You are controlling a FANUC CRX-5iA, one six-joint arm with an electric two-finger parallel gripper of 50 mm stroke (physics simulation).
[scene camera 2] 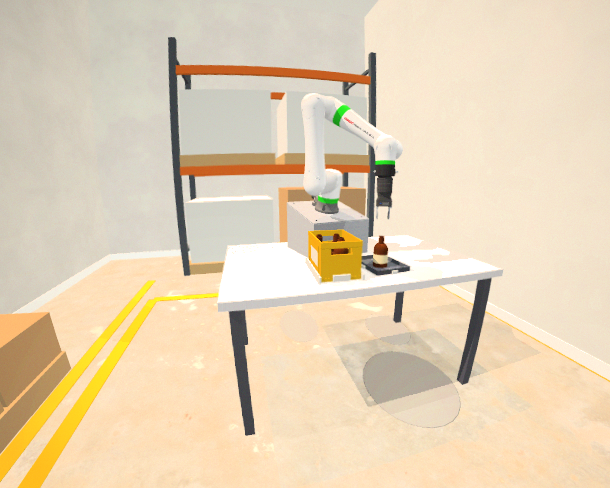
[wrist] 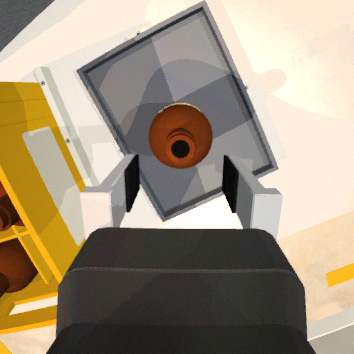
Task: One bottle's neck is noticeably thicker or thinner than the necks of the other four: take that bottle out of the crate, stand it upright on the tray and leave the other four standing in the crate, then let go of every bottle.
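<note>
A brown bottle with a cream label stands upright on the dark grey tray. My gripper is open and empty, above the bottle and apart from it. The yellow crate stands beside the tray, to its left in the scene view. Brown bottles stand inside the crate; the crate wall hides most of them in the scene view, and part of the crate is cut off in the wrist view, so their number and necks cannot be compared.
The crate and tray are on a white table. The robot's grey pedestal is behind the crate. A tall rack with large boxes stands behind the arm. Cardboard boxes are at the far left on the floor.
</note>
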